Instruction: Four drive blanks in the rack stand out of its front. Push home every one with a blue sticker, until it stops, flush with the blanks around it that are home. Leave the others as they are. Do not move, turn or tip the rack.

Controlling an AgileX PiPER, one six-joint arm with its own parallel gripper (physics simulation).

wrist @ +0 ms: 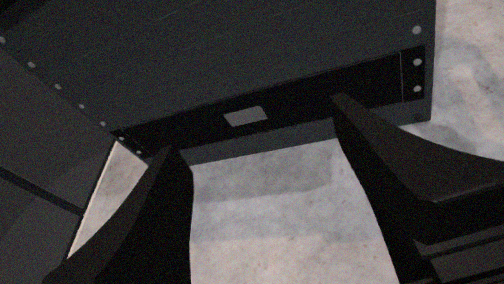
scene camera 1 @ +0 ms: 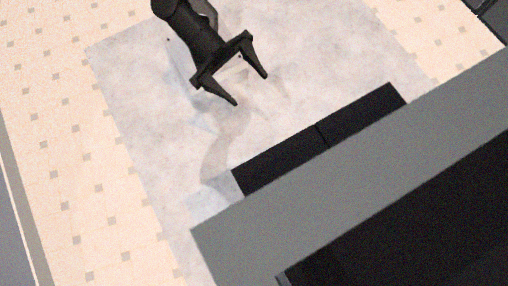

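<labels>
My gripper is visible in the wrist view, and a rack is visible there too, in the wrist view (217,87). In scene camera 1 I see my gripper again, while the rack appears in scene camera 1 (379,185). On my gripper, (wrist: 92,259) and (scene camera 1: 246,47) are the same spot.
</labels>
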